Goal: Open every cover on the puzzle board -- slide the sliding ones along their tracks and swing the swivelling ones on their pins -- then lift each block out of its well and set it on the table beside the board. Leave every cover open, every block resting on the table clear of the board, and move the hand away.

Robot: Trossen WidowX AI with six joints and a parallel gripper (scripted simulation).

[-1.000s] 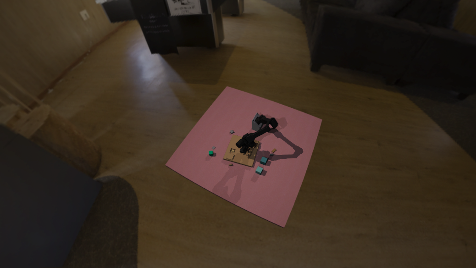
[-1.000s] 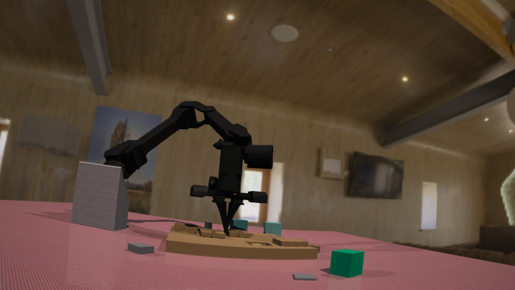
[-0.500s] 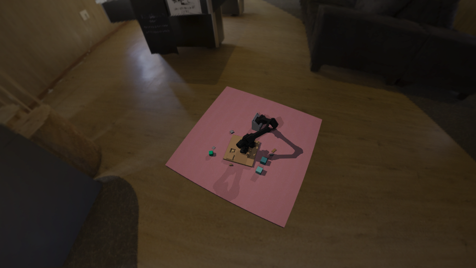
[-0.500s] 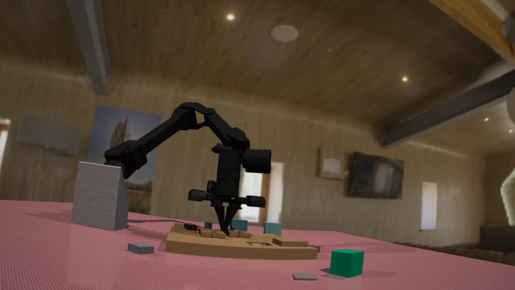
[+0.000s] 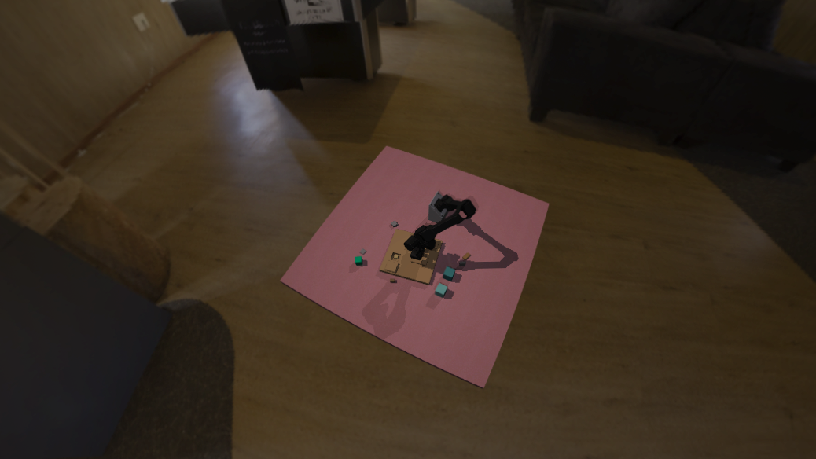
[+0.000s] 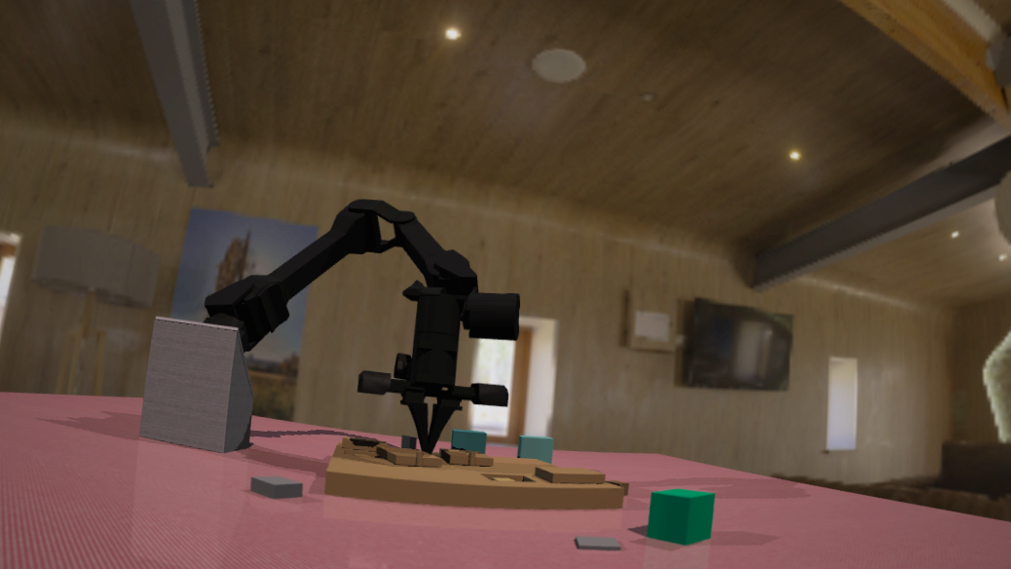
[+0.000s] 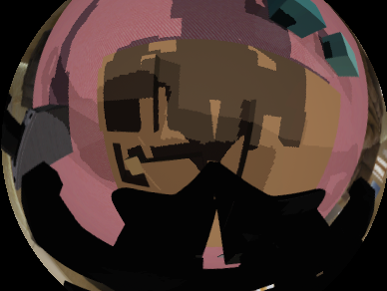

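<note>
Now: gripper tip 4 cm short of the puzzle board and 3 cm to the left of it. The rest, counted from my gripper tip: light teal block 16 cm ahead, 22 cm to the left; dark teal block 5 cm ahead, 21 cm to the left; grey piece 5 cm behind, 25 cm to the left, 1 cm below.
</note>
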